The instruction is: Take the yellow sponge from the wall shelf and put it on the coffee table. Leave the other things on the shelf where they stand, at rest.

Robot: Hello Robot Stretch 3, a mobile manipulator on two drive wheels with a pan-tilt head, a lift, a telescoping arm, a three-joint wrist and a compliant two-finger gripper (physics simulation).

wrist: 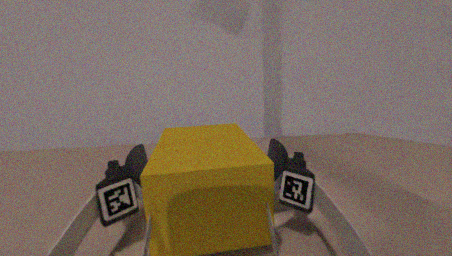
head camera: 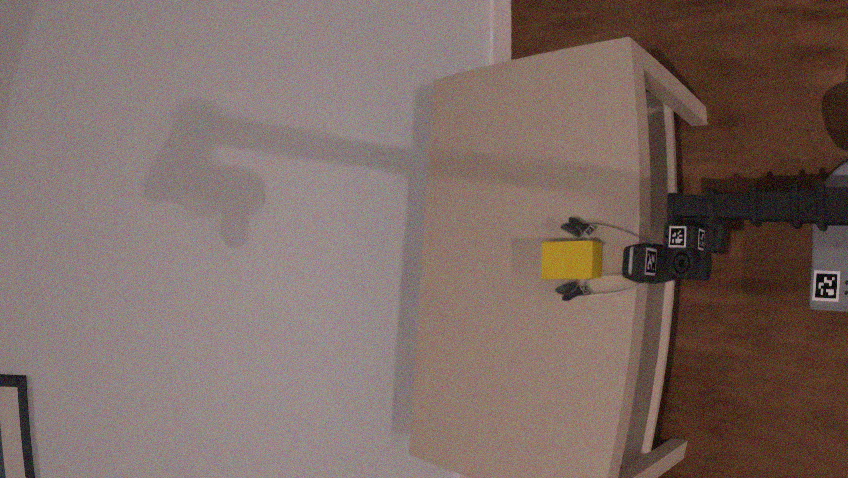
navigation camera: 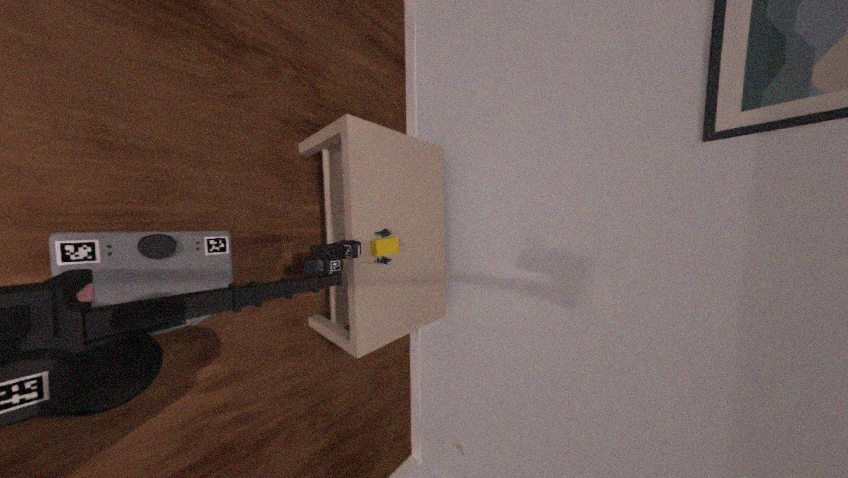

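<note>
The yellow sponge is a block between the two fingers of my gripper. The fingers press on both of its sides, so the gripper is shut on it. It is down at the top of the beige coffee table, near the table's front edge and about midway along it. I cannot tell whether its underside touches the top.
The table stands against a white wall. My arm reaches over the table's front edge from my base on the wooden floor. A framed picture hangs on the wall.
</note>
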